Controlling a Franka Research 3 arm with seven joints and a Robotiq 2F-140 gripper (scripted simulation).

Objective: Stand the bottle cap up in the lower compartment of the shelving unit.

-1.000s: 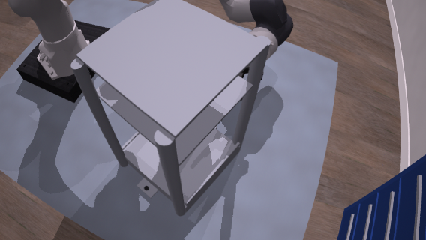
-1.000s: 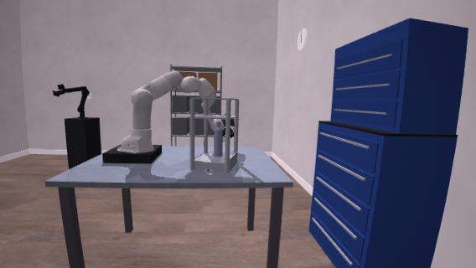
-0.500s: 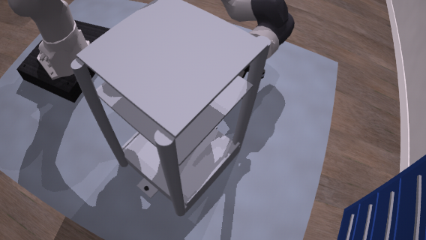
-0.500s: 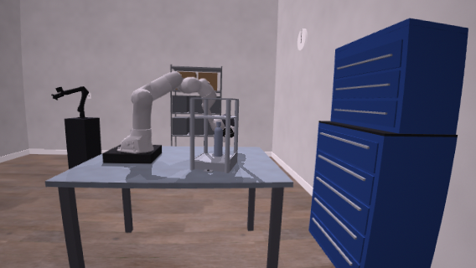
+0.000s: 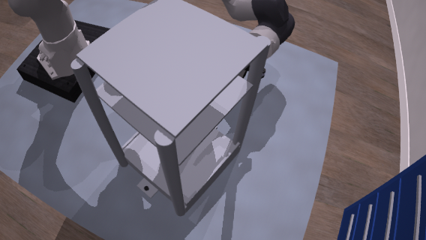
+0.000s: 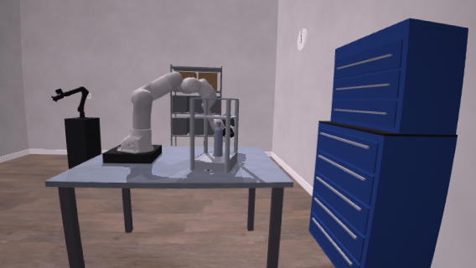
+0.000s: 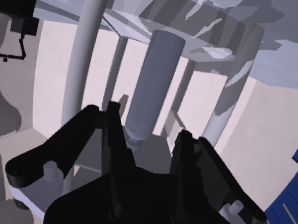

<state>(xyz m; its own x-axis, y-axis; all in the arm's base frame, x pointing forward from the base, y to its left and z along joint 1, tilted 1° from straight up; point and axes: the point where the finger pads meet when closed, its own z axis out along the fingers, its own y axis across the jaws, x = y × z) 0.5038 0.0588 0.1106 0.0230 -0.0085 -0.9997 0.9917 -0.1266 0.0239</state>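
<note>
My hand is 110 mm to the left of the shelving unit, 40 mm below it and 20 mm past it.
</note>
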